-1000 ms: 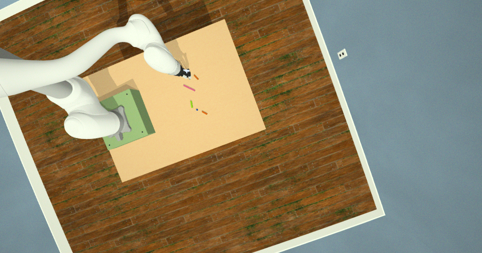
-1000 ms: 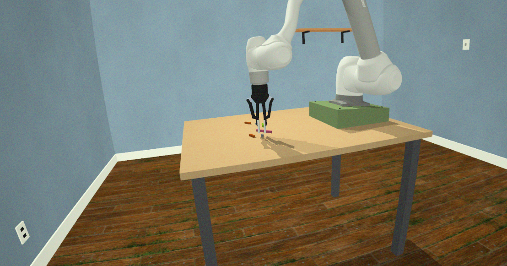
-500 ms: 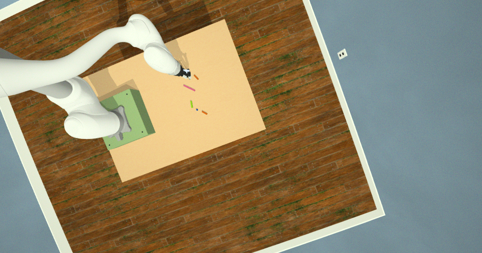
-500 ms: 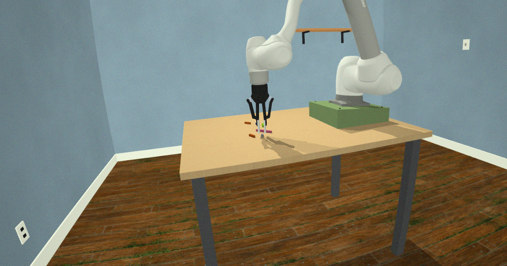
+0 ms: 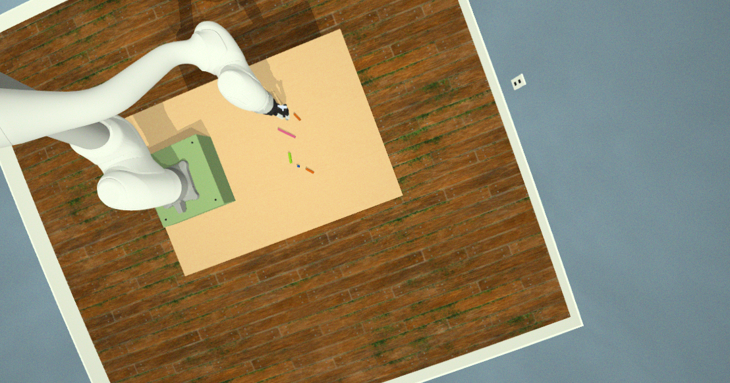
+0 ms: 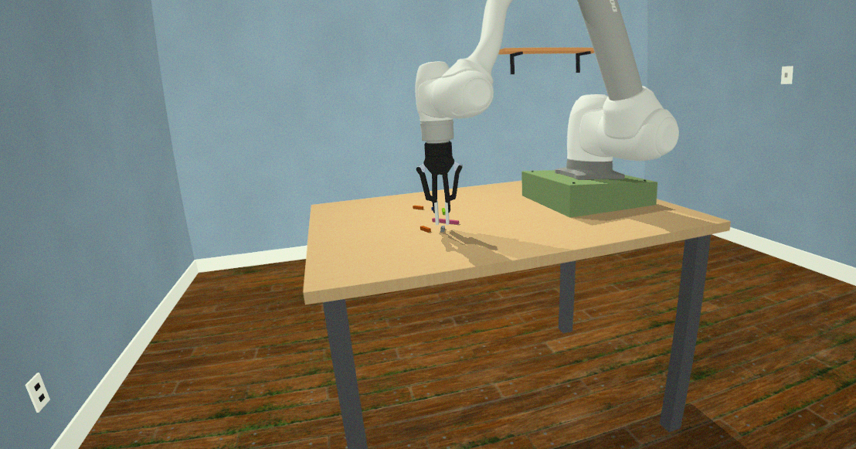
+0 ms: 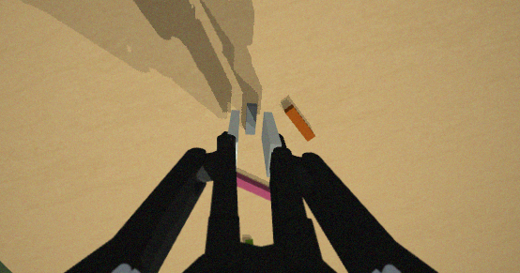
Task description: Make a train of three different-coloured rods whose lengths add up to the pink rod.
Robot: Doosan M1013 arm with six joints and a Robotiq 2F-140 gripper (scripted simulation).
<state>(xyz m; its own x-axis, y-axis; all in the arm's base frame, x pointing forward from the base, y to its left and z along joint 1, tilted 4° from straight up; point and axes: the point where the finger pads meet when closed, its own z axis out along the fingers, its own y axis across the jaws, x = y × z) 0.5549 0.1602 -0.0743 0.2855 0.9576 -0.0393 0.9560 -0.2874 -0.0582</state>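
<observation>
Right now my hand is 50 mm above the grey rod. From my hand the other things lie so: blue rod (240 mm to the right, 50 mm below, 20 mm behind); then lime rod (190 mm to the right, 50 mm below, 40 mm behind); then pink rod (70 mm to the right, 50 mm below, 20 mm behind).
</observation>
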